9 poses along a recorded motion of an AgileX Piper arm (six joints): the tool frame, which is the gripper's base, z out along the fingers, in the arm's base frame.
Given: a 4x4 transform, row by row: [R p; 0 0 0 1], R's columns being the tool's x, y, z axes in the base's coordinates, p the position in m. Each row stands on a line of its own.
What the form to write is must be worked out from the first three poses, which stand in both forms.
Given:
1:
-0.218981 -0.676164 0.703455 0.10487
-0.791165 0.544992 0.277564 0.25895
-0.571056 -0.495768 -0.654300 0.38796
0 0 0 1
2:
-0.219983 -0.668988 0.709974 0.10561
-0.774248 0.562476 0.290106 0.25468
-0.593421 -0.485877 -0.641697 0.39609
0 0 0 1
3:
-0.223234 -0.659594 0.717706 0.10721
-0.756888 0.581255 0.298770 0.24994
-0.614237 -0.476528 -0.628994 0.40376
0 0 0 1
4:
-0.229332 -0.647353 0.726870 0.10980
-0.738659 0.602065 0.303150 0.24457
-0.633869 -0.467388 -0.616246 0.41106
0 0 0 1
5:
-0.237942 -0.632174 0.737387 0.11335
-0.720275 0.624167 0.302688 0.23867
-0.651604 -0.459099 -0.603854 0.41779
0 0 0 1
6:
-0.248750 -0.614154 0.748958 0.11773
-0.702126 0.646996 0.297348 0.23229
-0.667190 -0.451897 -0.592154 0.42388
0 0 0 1
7:
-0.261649 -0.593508 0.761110 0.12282
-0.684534 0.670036 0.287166 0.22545
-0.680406 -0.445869 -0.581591 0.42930
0 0 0 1
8:
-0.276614 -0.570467 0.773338 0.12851
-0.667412 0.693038 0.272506 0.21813
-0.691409 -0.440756 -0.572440 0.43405
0 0 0 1
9:
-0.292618 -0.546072 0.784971 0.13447
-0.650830 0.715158 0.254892 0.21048
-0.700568 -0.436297 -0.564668 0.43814
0 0 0 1
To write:
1: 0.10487 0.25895 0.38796 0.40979 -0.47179 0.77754 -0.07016
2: 0.10561 0.25468 0.39609 0.41857 -0.46348 0.77849 -0.06287
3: 0.10721 0.24994 0.40376 0.42692 -0.45401 0.77998 -0.05698
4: 0.10980 0.24457 0.41106 0.43488 -0.44296 0.78225 -0.05249
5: 0.11335 0.23867 0.41779 0.44226 -0.43062 0.78517 -0.04980
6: 0.11773 0.23229 0.42388 0.44891 -0.41726 0.78865 -0.04899
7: 0.12282 0.22545 0.42930 0.45464 -0.40308 0.79267 -0.05005
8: 0.12851 0.21813 0.43405 0.45934 -0.38820 0.79720 -0.05276
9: 0.13447 0.21048 0.43814 0.46311 -0.37313 0.80194 -0.05655
